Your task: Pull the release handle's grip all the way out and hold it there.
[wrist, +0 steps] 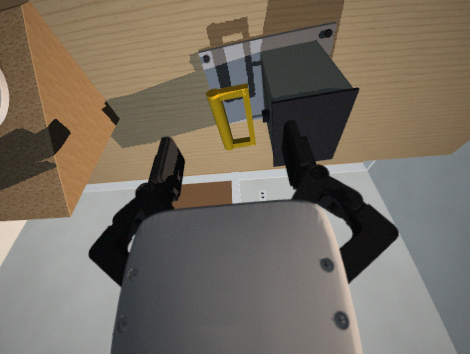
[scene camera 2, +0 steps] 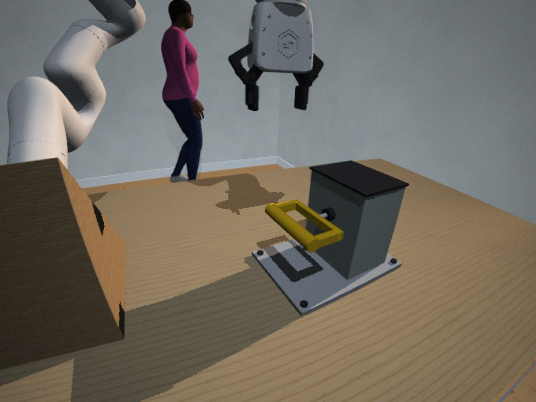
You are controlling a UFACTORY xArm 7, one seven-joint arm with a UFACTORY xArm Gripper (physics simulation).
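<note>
The release handle is a yellow rectangular loop with a thick round grip bar point(scene camera 2: 291, 227) point(wrist: 221, 120) on its outer side. It stands out level from a grey box with a dark lid point(scene camera 2: 380, 227) point(wrist: 327, 120), joined by a short rod through a black collar point(scene camera 2: 328, 214) point(wrist: 265, 115). The box stands on a light metal base plate point(scene camera 2: 312, 291) point(wrist: 282, 40). My gripper point(scene camera 2: 277, 107) point(wrist: 229, 141) is wide open and empty, pointing down. It is above the handle and apart from it. In the wrist view the handle shows between the fingers, and the right finger overlaps the box lid.
A large wooden block point(scene camera 2: 45, 260) point(wrist: 75, 167) stands on the wooden table point(scene camera 2: 425, 320) point(wrist: 400, 75), left of the handle. The white arm point(scene camera 2: 37, 117) rises behind it in the scene view. A person in a pink top point(scene camera 2: 180, 65) stands beyond the table, left of the gripper.
</note>
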